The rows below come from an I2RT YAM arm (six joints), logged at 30 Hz.
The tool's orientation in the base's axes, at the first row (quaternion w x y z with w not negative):
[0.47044 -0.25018 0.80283 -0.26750]
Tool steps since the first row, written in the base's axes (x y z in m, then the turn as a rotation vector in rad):
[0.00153 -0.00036 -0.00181 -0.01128 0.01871 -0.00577]
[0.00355 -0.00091 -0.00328 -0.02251 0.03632 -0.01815]
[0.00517 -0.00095 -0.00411 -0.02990 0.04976 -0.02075]
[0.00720 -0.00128 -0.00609 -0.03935 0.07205 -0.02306]
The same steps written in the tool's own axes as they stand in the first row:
[0.00070 0.00071 0.00218 -0.00376 0.01922 -0.01127]
[0.00110 0.00098 0.00469 -0.00272 0.04202 -0.01955]
[0.00094 0.00126 0.00648 -0.00669 0.05469 -0.02765]
[0.00151 0.00203 0.00917 -0.01574 0.07396 -0.03942]

